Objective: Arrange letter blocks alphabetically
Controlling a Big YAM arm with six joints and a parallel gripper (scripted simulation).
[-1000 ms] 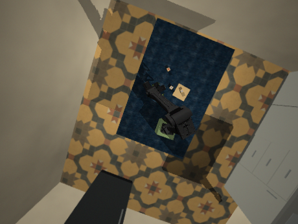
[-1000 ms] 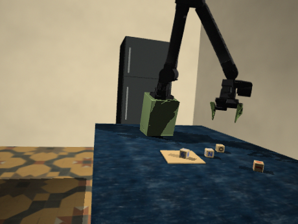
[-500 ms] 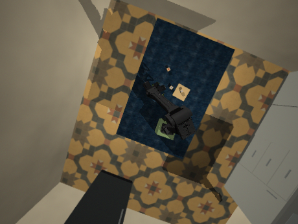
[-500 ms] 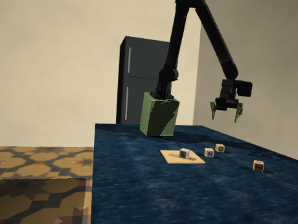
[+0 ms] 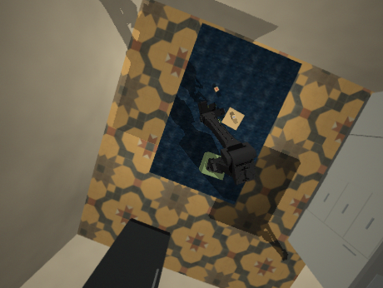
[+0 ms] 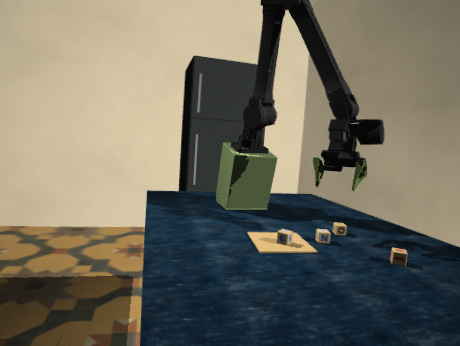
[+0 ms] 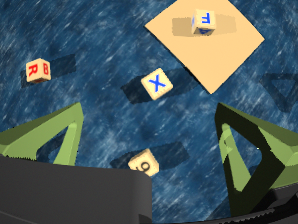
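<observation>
My gripper is now 15 cm to the left of the tan mat, 15 cm above it and 1 cm past it.
</observation>
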